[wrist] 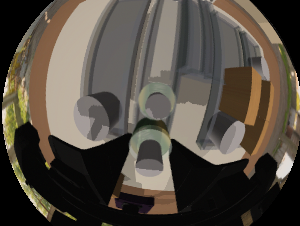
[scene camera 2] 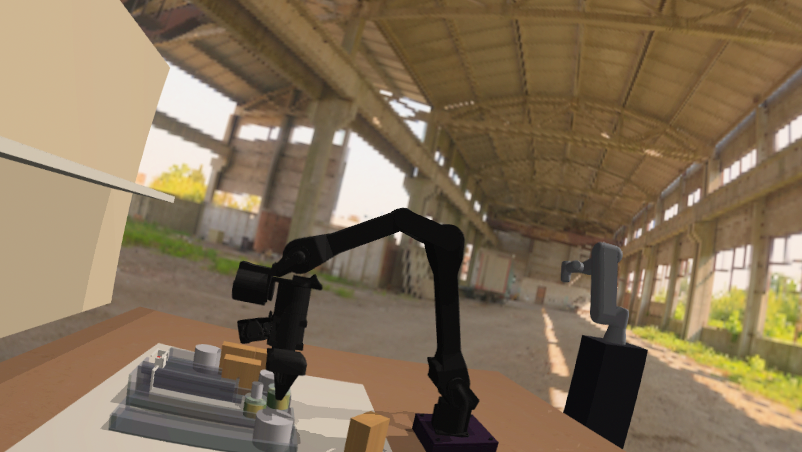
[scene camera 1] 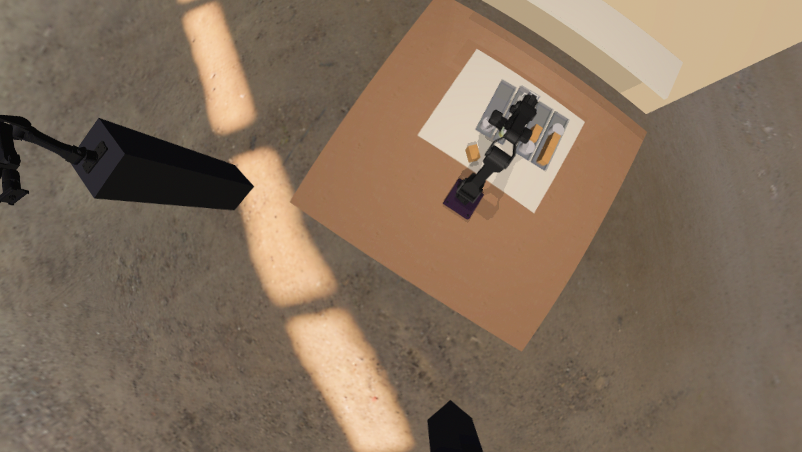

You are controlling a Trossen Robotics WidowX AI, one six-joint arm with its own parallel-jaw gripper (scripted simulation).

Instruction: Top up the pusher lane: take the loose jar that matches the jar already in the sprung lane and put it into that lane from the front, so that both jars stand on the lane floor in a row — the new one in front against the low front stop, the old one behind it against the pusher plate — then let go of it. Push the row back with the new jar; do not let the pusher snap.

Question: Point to a lane rack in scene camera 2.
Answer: At 174, 379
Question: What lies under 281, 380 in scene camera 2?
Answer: My gripper.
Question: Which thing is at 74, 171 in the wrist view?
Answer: My gripper.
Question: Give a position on a grey cylinder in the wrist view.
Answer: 228, 132
